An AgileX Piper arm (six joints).
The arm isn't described. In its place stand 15 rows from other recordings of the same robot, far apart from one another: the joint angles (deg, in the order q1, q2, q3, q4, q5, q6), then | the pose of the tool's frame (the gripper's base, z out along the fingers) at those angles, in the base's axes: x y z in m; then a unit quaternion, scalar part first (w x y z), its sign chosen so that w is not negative.
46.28 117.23 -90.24 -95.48 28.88 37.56 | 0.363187 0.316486 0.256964 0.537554 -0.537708 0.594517 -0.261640
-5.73 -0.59 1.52 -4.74 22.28 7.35 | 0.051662 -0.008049 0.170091 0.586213 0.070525 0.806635 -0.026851
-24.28 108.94 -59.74 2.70 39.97 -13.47 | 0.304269 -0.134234 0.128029 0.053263 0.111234 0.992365 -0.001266
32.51 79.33 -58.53 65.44 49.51 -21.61 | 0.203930 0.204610 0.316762 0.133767 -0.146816 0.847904 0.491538
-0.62 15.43 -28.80 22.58 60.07 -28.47 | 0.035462 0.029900 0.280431 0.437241 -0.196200 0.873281 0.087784
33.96 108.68 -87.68 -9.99 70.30 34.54 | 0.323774 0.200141 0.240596 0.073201 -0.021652 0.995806 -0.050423
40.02 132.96 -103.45 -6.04 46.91 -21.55 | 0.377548 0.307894 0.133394 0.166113 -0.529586 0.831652 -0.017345
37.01 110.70 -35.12 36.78 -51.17 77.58 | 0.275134 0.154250 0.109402 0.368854 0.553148 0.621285 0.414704
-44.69 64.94 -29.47 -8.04 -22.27 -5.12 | 0.168698 -0.160098 0.273679 0.582942 0.192717 0.731991 -0.295344
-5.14 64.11 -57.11 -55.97 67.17 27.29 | 0.189425 -0.086827 0.358982 0.244668 0.145646 0.862151 -0.419070
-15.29 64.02 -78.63 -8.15 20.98 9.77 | 0.221320 -0.065293 0.496759 0.692897 0.125848 0.703168 -0.098036
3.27 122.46 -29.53 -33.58 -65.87 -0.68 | 0.282563 0.062153 0.056079 0.531327 -0.272451 0.785069 0.164705
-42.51 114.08 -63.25 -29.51 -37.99 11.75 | 0.332595 -0.267446 0.183038 0.609026 0.106077 0.764723 -0.181755
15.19 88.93 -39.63 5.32 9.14 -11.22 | 0.272167 0.075284 0.173615 0.312365 -0.176570 0.932852 0.032210
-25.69 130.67 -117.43 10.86 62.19 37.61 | 0.452938 -0.201058 0.213514 0.158900 0.539707 0.819759 0.107062
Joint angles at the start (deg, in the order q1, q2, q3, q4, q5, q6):
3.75, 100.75, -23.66, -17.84, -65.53, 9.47
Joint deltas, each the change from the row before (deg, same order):
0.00, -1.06, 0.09, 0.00, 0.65, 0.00
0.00, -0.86, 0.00, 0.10, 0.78, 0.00
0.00, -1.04, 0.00, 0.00, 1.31, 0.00
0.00, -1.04, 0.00, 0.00, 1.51, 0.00
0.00, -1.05, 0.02, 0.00, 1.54, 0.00
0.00, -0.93, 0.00, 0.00, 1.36, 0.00
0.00, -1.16, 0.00, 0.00, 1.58, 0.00
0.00, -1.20, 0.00, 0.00, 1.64, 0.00
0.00, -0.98, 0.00, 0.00, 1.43, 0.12
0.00, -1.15, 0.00, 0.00, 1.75, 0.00
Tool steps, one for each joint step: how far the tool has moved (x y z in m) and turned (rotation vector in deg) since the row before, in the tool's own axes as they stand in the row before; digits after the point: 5 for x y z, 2 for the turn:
-0.00359, 0.00041, -0.00148, 0.08, -0.29, -0.27
-0.00281, 0.00005, -0.00096, 0.19, -0.07, -0.19
-0.00278, 0.00012, -0.00121, 0.19, 0.29, -0.28
-0.00244, 0.00006, -0.00129, 0.23, 0.49, -0.28
-0.00232, 0.00005, -0.00146, 0.24, 0.53, -0.27
-0.00210, 0.00002, -0.00130, 0.22, 0.44, -0.24
-0.00277, 0.00003, -0.00172, 0.27, 0.44, -0.30
-0.00281, 0.00001, -0.00188, 0.28, 0.46, -0.30
-0.00211, -0.00003, -0.00161, 0.25, 0.46, -0.12
-0.00231, -0.00007, -0.00198, 0.32, 0.61, -0.28

